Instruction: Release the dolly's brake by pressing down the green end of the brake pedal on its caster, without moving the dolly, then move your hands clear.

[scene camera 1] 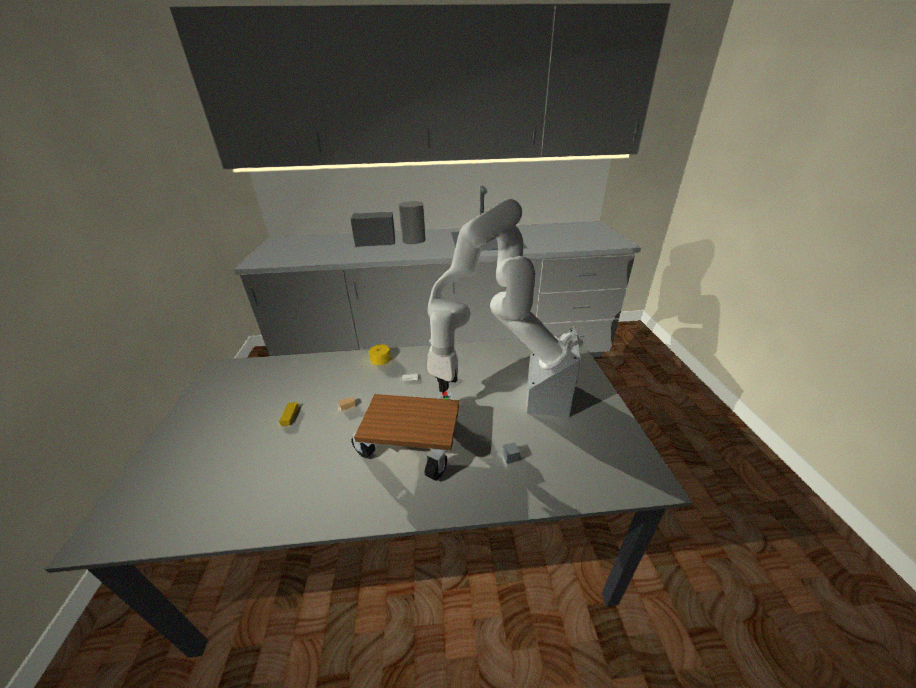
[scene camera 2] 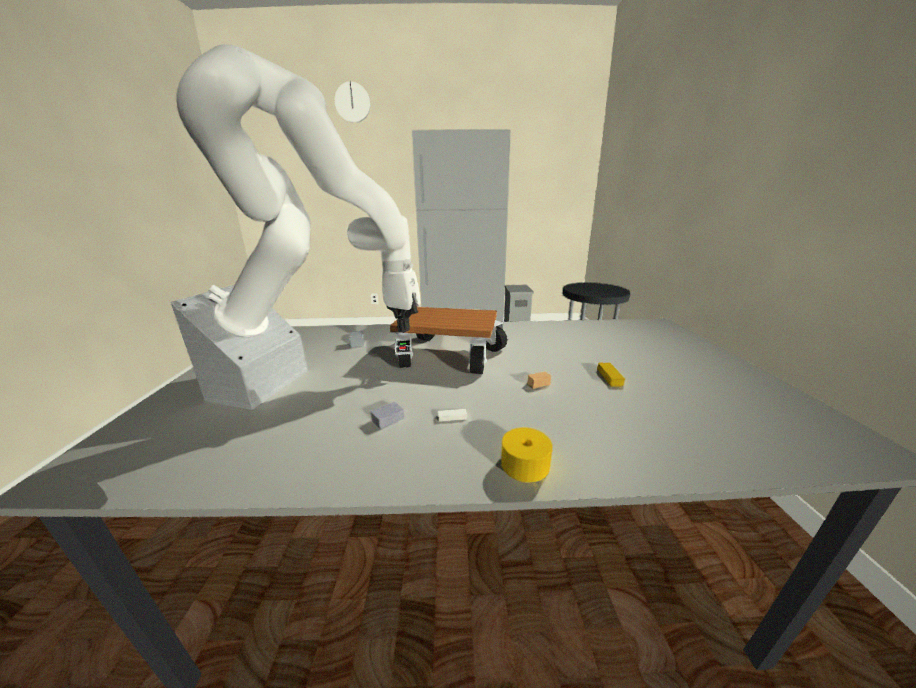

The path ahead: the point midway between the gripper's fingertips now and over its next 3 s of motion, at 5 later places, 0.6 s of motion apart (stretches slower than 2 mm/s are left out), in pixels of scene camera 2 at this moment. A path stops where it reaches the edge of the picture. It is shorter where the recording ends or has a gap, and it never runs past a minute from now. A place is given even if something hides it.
My gripper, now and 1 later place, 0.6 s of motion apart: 404, 331; 401, 300
